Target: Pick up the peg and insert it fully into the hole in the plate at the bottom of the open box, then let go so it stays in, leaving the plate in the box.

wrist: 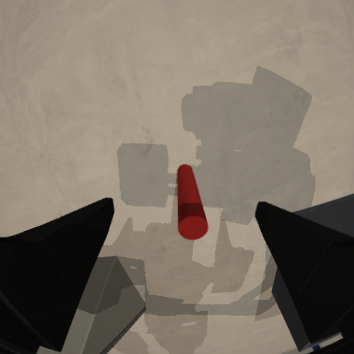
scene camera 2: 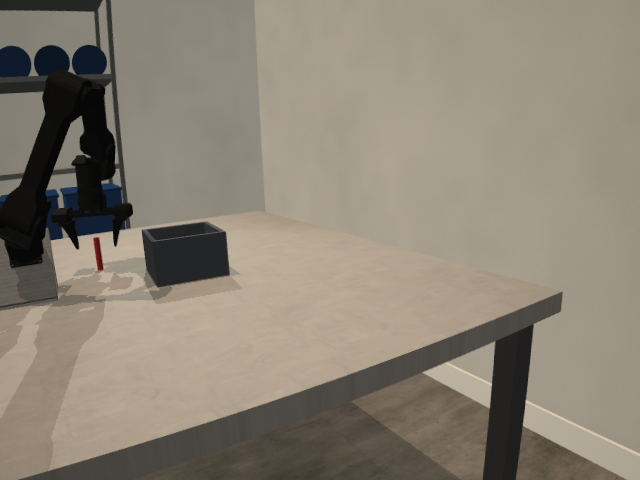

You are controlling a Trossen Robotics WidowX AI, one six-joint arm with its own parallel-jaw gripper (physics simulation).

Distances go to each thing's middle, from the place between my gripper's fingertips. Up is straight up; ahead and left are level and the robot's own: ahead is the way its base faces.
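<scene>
For the red peg (wrist: 191,222), my hand is 20 mm above it. Going by their middles, the red peg is the nearest to my hand of the things named here. There is also the dark grey box (scene camera 2: 176,254), which is 10 mm below my hand, 180 mm ahead of it and 150 mm to the right of it.
</scene>
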